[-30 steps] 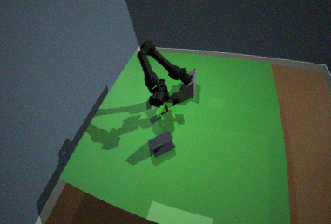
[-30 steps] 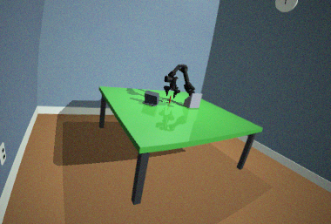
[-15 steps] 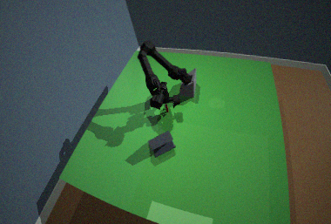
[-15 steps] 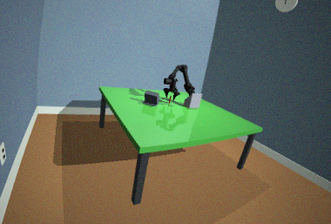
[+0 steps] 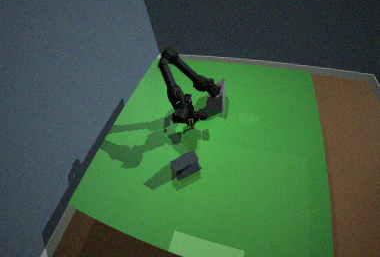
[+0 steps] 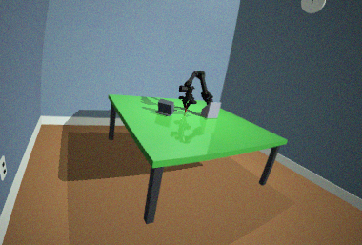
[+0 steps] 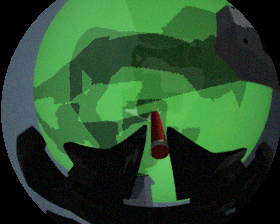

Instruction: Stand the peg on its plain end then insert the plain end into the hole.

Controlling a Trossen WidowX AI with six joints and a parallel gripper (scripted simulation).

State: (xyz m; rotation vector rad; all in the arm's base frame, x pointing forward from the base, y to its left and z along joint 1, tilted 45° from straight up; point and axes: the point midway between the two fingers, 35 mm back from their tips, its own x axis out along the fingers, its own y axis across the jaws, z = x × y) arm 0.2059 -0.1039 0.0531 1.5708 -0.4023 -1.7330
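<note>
Now: the sloped grey panel 23 cm ahead of my gripper tip, 3 cm to the left of it and 2 cm above it. From my gripper tip the other things lie so: red peg: 2 cm above.
</note>
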